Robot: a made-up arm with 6 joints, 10 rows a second.
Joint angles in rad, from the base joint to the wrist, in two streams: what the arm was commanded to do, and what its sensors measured. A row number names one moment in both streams.
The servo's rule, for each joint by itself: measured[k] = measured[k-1] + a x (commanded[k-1-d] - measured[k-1]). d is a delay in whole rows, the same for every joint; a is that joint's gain. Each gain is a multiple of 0.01, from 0.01 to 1. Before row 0 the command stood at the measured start. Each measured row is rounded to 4 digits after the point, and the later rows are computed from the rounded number. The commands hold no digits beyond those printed.
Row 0, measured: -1.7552, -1.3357, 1.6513, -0.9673, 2.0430, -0.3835
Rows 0 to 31, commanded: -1.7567, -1.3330, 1.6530, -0.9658, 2.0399, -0.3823; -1.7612, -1.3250, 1.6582, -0.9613, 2.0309, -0.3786; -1.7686, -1.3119, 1.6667, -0.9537, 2.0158, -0.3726; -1.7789, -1.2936, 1.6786, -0.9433, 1.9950, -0.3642; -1.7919, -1.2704, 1.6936, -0.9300, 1.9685, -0.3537; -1.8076, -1.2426, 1.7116, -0.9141, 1.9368, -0.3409; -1.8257, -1.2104, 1.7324, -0.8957, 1.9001, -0.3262; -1.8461, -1.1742, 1.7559, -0.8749, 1.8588, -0.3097; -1.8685, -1.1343, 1.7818, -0.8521, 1.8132, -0.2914; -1.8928, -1.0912, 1.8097, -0.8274, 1.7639, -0.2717; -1.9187, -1.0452, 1.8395, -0.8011, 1.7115, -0.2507; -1.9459, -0.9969, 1.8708, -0.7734, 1.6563, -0.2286; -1.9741, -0.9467, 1.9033, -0.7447, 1.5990, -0.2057; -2.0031, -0.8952, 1.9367, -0.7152, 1.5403, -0.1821; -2.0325, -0.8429, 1.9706, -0.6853, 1.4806, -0.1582; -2.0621, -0.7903, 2.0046, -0.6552, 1.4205, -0.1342; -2.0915, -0.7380, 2.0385, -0.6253, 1.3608, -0.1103; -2.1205, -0.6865, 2.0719, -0.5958, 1.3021, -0.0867; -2.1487, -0.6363, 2.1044, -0.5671, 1.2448, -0.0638; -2.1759, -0.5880, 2.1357, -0.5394, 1.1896, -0.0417; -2.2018, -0.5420, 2.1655, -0.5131, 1.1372, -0.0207; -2.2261, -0.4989, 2.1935, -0.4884, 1.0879, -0.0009; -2.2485, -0.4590, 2.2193, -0.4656, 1.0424, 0.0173; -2.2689, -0.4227, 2.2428, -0.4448, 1.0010, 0.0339; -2.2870, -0.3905, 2.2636, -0.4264, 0.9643, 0.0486; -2.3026, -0.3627, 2.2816, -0.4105, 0.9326, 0.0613; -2.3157, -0.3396, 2.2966, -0.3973, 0.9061, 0.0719; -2.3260, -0.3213, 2.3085, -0.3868, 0.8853, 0.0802; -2.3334, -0.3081, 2.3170, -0.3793, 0.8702, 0.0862; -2.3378, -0.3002, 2.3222, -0.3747, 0.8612, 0.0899; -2.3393, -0.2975, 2.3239, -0.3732, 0.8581, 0.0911; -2.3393, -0.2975, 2.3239, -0.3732, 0.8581, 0.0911
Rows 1 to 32, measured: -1.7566, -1.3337, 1.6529, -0.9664, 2.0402, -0.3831; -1.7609, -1.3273, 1.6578, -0.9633, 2.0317, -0.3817; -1.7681, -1.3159, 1.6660, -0.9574, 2.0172, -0.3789; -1.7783, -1.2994, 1.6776, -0.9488, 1.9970, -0.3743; -1.7911, -1.2779, 1.6923, -0.9373, 1.9711, -0.3679; -1.8066, -1.2518, 1.7101, -0.9231, 1.9399, -0.3595; -1.8246, -1.2212, 1.7306, -0.9064, 1.9037, -0.3492; -1.8448, -1.1864, 1.7539, -0.8872, 1.8628, -0.3370; -1.8671, -1.1478, 1.7796, -0.8658, 1.8177, -0.3229; -1.8913, -1.1059, 1.8073, -0.8424, 1.7687, -0.3070; -1.9171, -1.0610, 1.8369, -0.8172, 1.7166, -0.2895; -1.9442, -1.0136, 1.8681, -0.7905, 1.6617, -0.2706; -1.9723, -0.9641, 1.9005, -0.7626, 1.6046, -0.2505; -2.0013, -0.9131, 1.9338, -0.7337, 1.5461, -0.2293; -2.0306, -0.8612, 1.9677, -0.7042, 1.4865, -0.2073; -2.0602, -0.8087, 2.0016, -0.6743, 1.4264, -0.1846; -2.0896, -0.7564, 2.0355, -0.6444, 1.3667, -0.1616; -2.1186, -0.7047, 2.0690, -0.6148, 1.3079, -0.1384; -2.1469, -0.6541, 2.1016, -0.5857, 1.2505, -0.1153; -2.1742, -0.6052, 2.1330, -0.5575, 1.1951, -0.0925; -2.2001, -0.5584, 2.1629, -0.5304, 1.1424, -0.0702; -2.2245, -0.5144, 2.1911, -0.5048, 1.0928, -0.0487; -2.2471, -0.4734, 2.2170, -0.4809, 1.0469, -0.0282; -2.2676, -0.4359, 2.2407, -0.4589, 1.0051, -0.0089; -2.2858, -0.4023, 2.2618, -0.4391, 0.9680, 0.0089; -2.3016, -0.3730, 2.2800, -0.4217, 0.9358, 0.0251; -2.3149, -0.3483, 2.2953, -0.4068, 0.9088, 0.0396; -2.3253, -0.3283, 2.3074, -0.3946, 0.8874, 0.0522; -2.3329, -0.3134, 2.3162, -0.3853, 0.8717, 0.0627; -2.3375, -0.3036, 2.3217, -0.3788, 0.8621, 0.0711; -2.3392, -0.2991, 2.3237, -0.3754, 0.8585, 0.0773; -2.3393, -0.2979, 2.3239, -0.3741, 0.8581, 0.0816
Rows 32 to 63, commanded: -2.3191, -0.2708, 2.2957, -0.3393, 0.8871, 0.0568; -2.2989, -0.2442, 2.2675, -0.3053, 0.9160, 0.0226; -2.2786, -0.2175, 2.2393, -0.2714, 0.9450, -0.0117; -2.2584, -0.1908, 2.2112, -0.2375, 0.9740, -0.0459; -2.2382, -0.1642, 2.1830, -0.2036, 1.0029, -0.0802; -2.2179, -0.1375, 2.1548, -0.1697, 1.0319, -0.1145; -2.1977, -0.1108, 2.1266, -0.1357, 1.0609, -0.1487; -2.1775, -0.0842, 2.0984, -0.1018, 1.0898, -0.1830; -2.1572, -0.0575, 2.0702, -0.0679, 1.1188, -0.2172; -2.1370, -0.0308, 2.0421, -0.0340, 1.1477, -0.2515; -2.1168, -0.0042, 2.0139, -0.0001, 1.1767, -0.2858; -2.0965, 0.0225, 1.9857, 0.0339, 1.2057, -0.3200; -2.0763, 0.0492, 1.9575, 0.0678, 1.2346, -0.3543; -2.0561, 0.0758, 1.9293, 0.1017, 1.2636, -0.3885; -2.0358, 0.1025, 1.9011, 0.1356, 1.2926, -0.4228; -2.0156, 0.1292, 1.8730, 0.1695, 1.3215, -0.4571; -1.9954, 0.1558, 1.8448, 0.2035, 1.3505, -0.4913; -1.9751, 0.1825, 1.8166, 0.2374, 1.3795, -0.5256; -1.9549, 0.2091, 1.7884, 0.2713, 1.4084, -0.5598; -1.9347, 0.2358, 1.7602, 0.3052, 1.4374, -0.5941; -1.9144, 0.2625, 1.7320, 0.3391, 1.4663, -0.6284; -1.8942, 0.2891, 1.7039, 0.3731, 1.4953, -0.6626; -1.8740, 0.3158, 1.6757, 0.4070, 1.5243, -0.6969; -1.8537, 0.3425, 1.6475, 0.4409, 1.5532, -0.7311; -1.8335, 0.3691, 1.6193, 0.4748, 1.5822, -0.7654; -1.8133, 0.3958, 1.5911, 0.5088, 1.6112, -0.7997; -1.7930, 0.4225, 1.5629, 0.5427, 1.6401, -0.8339; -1.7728, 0.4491, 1.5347, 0.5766, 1.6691, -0.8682; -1.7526, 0.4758, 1.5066, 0.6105, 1.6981, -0.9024; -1.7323, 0.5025, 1.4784, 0.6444, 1.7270, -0.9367; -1.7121, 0.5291, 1.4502, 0.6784, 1.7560, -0.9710; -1.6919, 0.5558, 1.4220, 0.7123, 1.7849, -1.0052
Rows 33 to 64, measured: -2.3203, -0.2778, 2.2980, -0.3529, 0.8845, 0.0739; -2.3002, -0.2529, 2.2699, -0.3239, 0.9132, 0.0580; -2.2799, -0.2267, 2.2417, -0.2919, 0.9421, 0.0364; -2.2597, -0.2001, 2.2136, -0.2587, 0.9711, 0.0109; -2.2395, -0.1735, 2.1854, -0.2251, 1.0000, -0.0173; -2.2192, -0.1469, 2.1572, -0.1913, 1.0290, -0.0474; -2.1990, -0.1202, 2.1290, -0.1574, 1.0580, -0.0788; -2.1788, -0.0936, 2.1008, -0.1235, 1.0869, -0.1111; -2.1585, -0.0669, 2.0726, -0.0896, 1.1159, -0.1440; -2.1383, -0.0402, 2.0445, -0.0557, 1.1448, -0.1773; -2.1181, -0.0136, 2.0163, -0.0218, 1.1738, -0.2109; -2.0978, 0.0131, 1.9881, 0.0122, 1.2028, -0.2447; -2.0776, 0.0398, 1.9599, 0.0461, 1.2317, -0.2787; -2.0574, 0.0664, 1.9317, 0.0800, 1.2607, -0.3127; -2.0371, 0.0931, 1.9035, 0.1139, 1.2897, -0.3468; -2.0169, 0.1198, 1.8754, 0.1478, 1.3186, -0.3810; -1.9967, 0.1464, 1.8472, 0.1818, 1.3476, -0.4152; -1.9764, 0.1731, 1.8190, 0.2157, 1.3766, -0.4494; -1.9562, 0.1997, 1.7908, 0.2496, 1.4055, -0.4836; -1.9360, 0.2264, 1.7626, 0.2835, 1.4345, -0.5179; -1.9157, 0.2531, 1.7344, 0.3174, 1.4634, -0.5522; -1.8955, 0.2797, 1.7063, 0.3514, 1.4924, -0.5864; -1.8753, 0.3064, 1.6781, 0.3853, 1.5214, -0.6207; -1.8550, 0.3331, 1.6499, 0.4192, 1.5503, -0.6549; -1.8348, 0.3597, 1.6217, 0.4531, 1.5793, -0.6892; -1.8146, 0.3864, 1.5935, 0.4871, 1.6083, -0.7235; -1.7943, 0.4131, 1.5653, 0.5210, 1.6372, -0.7577; -1.7741, 0.4397, 1.5371, 0.5549, 1.6662, -0.7920; -1.7539, 0.4664, 1.5090, 0.5888, 1.6952, -0.8262; -1.7336, 0.4931, 1.4808, 0.6227, 1.7241, -0.8605; -1.7134, 0.5197, 1.4526, 0.6567, 1.7531, -0.8948; -1.6932, 0.5464, 1.4244, 0.6906, 1.7820, -0.9290
